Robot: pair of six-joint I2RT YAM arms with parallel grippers.
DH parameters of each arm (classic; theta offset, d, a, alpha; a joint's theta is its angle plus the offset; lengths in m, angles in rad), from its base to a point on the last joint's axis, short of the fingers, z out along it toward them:
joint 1: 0 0.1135 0.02 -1.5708
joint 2: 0 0 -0.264 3.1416
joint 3: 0.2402 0 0.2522 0
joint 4: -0.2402 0 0.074 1.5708
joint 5: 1.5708 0 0 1.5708
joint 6: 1.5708 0.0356 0 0
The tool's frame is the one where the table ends.
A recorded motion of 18 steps. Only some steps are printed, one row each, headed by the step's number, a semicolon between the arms.
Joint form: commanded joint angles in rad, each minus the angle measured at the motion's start. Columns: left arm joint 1, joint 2, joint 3, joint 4, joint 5, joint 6; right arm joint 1, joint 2, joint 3, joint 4, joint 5, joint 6.
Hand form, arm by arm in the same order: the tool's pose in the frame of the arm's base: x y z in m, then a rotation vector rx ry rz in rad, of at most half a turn. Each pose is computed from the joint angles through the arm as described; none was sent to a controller.
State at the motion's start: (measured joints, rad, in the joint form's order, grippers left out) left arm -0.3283 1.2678 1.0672 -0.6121 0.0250 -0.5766; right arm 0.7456 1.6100 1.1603 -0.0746 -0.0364 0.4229
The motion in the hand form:
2: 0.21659 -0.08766 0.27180 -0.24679 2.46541 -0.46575; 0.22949 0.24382 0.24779 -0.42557 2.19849 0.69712
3: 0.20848 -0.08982 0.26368 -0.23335 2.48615 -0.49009; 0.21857 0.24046 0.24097 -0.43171 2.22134 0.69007
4: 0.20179 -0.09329 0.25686 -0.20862 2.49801 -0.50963; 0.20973 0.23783 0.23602 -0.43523 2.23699 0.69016
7: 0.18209 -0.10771 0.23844 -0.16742 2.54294 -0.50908; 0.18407 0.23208 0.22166 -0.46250 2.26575 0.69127
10: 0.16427 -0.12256 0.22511 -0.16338 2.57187 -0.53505; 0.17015 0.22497 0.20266 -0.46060 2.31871 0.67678
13: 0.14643 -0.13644 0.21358 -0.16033 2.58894 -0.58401; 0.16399 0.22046 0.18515 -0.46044 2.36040 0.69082
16: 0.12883 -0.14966 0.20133 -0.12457 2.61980 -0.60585; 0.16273 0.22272 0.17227 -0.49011 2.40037 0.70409
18: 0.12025 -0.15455 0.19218 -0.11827 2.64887 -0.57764; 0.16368 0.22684 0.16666 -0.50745 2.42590 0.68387
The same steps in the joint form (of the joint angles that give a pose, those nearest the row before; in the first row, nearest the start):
2: -0.0520 -0.1300 -0.1654 -0.0031 0.0032 -0.0138; 0.0710 -0.1127 -0.1795 0.0096 0.0449 0.0067
3: -0.0718 -0.1535 -0.2071 0.0029 0.0177 -0.0265; 0.0895 -0.1404 -0.2242 0.0039 0.0555 0.0183
4: -0.0967 -0.1716 -0.2426 0.0163 0.0250 -0.0335; 0.1054 -0.1634 -0.2596 0.0020 0.0620 0.0306
7: -0.2043 -0.2020 -0.3212 0.0291 -0.0157 -0.0907; 0.1604 -0.2239 -0.3590 0.0109 0.0843 0.0566
10: -0.3176 -0.2198 -0.3783 0.0507 -0.0532 -0.1867; 0.1849 -0.2447 -0.4382 0.0201 0.0941 0.0885
13: -0.4319 -0.2350 -0.4316 0.0886 -0.0817 -0.2882; 0.1903 -0.2369 -0.4977 0.0570 0.0724 0.1116
16: -0.5473 -0.2298 -0.4739 0.1172 -0.1115 -0.3658; 0.1945 -0.1982 -0.5132 0.0778 0.0387 0.1134
18: -0.6017 -0.2134 -0.4943 0.1171 -0.1377 -0.4081; 0.2004 -0.1643 -0.5001 0.0688 0.0386 0.1098

